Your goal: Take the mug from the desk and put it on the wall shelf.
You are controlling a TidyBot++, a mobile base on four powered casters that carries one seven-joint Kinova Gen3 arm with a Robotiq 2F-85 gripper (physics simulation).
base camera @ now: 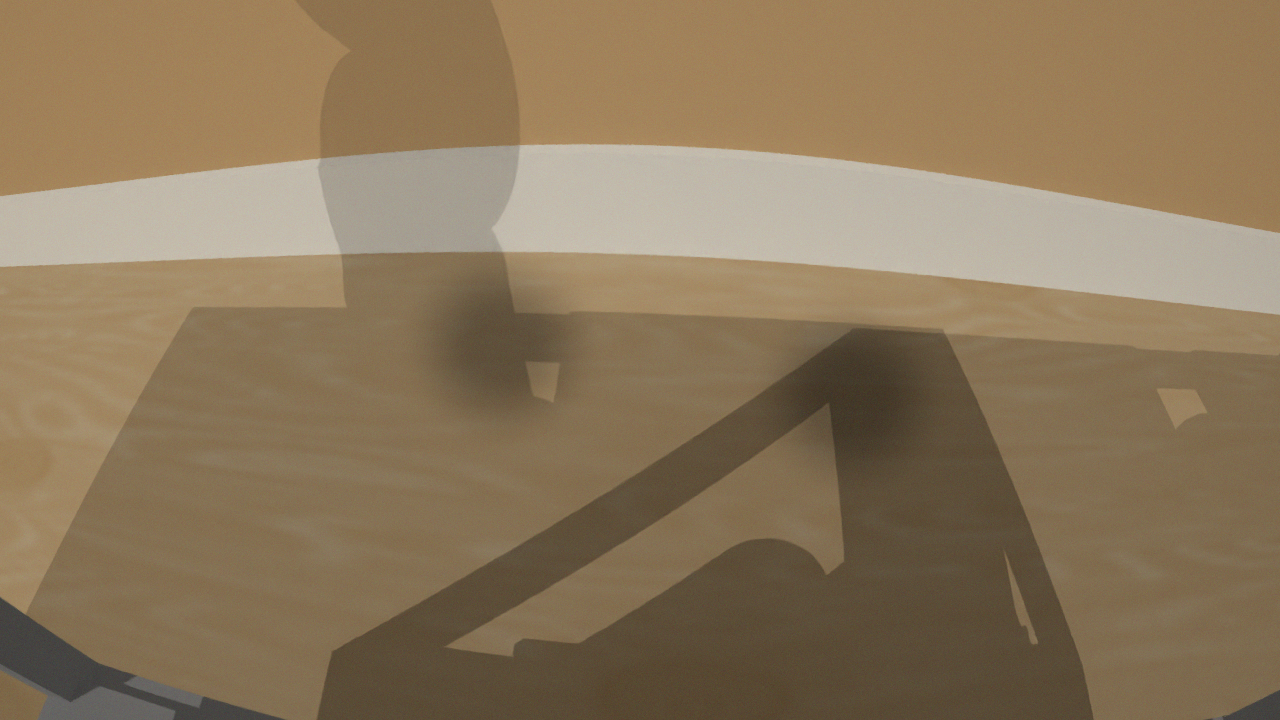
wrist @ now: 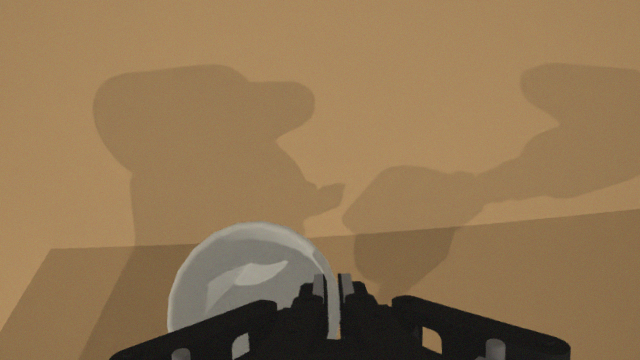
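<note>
The light grey mug shows at the bottom of the wrist view, left of centre, with its round open rim facing the camera. My gripper is shut on the mug's wall at its right side, and the wall stands between the two fingertips. The lower part of the mug is hidden behind the left finger. The gripper and mug do not show in the base view. The desk and the wall shelf do not show in either view.
A tan wall with arm shadows lies ahead. A white baseboard runs along its foot above the wood-patterned floor, which carries broad shadows. Dark parts of the base show at the lower left.
</note>
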